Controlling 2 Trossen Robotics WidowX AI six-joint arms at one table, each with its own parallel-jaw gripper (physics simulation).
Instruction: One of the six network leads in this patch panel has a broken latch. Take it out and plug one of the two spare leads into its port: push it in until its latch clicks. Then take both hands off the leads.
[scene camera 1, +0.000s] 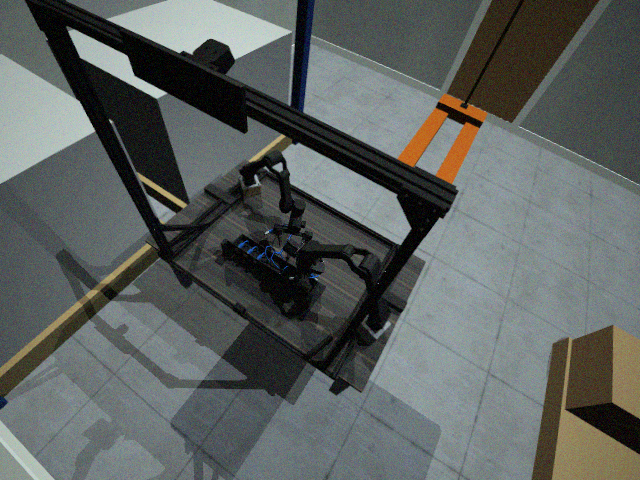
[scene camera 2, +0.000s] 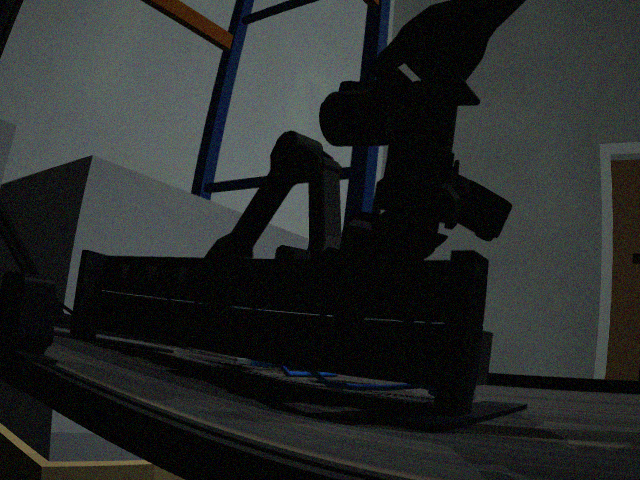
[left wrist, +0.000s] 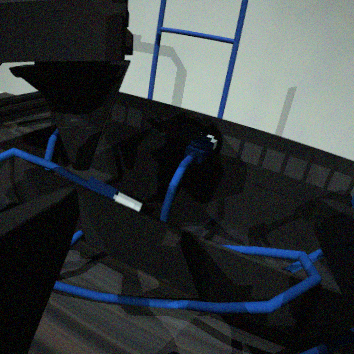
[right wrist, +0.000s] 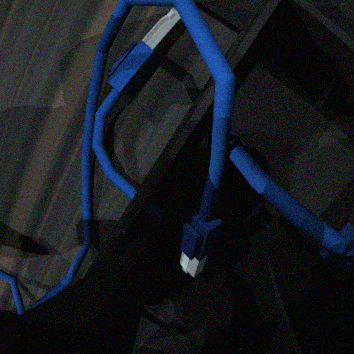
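Seen in the pictures: left gripper, between the fingertips: (left wrist: 200, 206); right gripper, between the fingertips: (scene camera 1: 299, 276) (left wrist: 87, 156) (right wrist: 209, 250); left arm's base, origin of its link: (scene camera 1: 249, 180); right arm's base, origin of its link: (scene camera 1: 375, 322).
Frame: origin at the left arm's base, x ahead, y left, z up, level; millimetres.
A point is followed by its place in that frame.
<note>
The black patch panel (scene camera 1: 268, 273) {z -23, x 569, y -67 mm} (scene camera 2: 294, 310) {z -3, x 630, y -24 mm} (left wrist: 267, 154) {z 23, x 573, y -62 mm} stands on the wooden table (scene camera 1: 347, 305) {z -69, x 820, y 232 mm}. Several blue leads run from it. In the left wrist view one lead's plug (left wrist: 201, 145) {z 25, x 592, y -11 mm} sits in the panel face. A spare lead's grey-tipped plug (left wrist: 126, 201) (right wrist: 140, 60) {z -53, x 634, y 130 mm} lies loose in front. My right gripper (scene camera 1: 292, 250) (left wrist: 87, 156) {z 1, x 639, y 57 mm} (scene camera 2: 404, 238) hangs low at the panel, half open and empty, just above a plugged lead (right wrist: 194, 246) {z -19, x 629, y 47 mm}. My left gripper (scene camera 1: 289, 235) (left wrist: 200, 206) {z 42, x 508, y 52 mm} is wide open and empty, low in front of the panel.
A black gantry beam (scene camera 1: 347, 152) {z 971, x 928, y -65 mm} and its post (scene camera 1: 409, 238) {z 887, x 1036, y 5 mm} cross over the table. A blue rack (left wrist: 228, 70) stands behind the panel. Loops of blue cable (left wrist: 197, 305) {z -39, x 517, y 27 mm} (right wrist: 88, 140) {z -58, x 589, y 104 mm} lie on the table in front of it.
</note>
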